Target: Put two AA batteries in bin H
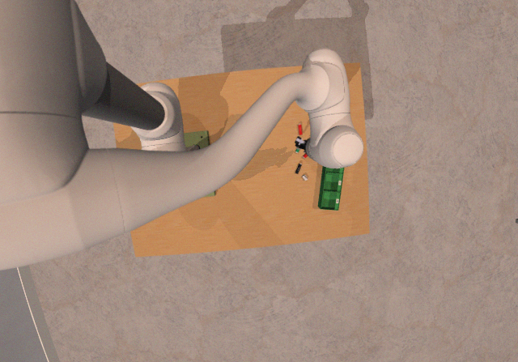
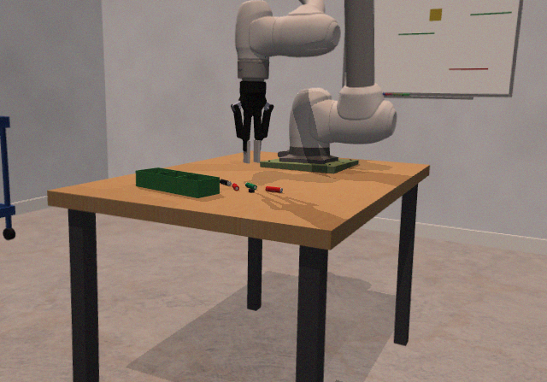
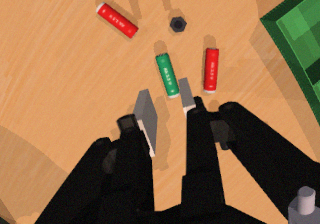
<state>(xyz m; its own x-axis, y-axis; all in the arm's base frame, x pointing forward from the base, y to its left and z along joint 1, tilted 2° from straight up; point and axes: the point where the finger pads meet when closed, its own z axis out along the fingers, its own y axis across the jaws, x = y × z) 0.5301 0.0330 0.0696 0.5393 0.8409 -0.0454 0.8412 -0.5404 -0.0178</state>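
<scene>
My hand is 100 mm above the green AA battery. The rest, counted from my hand: small white block (140 mm to the right, 100 mm below, 20 mm ahead); small black round piece (100 mm below, 50 mm ahead, 30 mm to the left); black AA battery (100 mm below, 90 mm to the right, 10 mm behind).
</scene>
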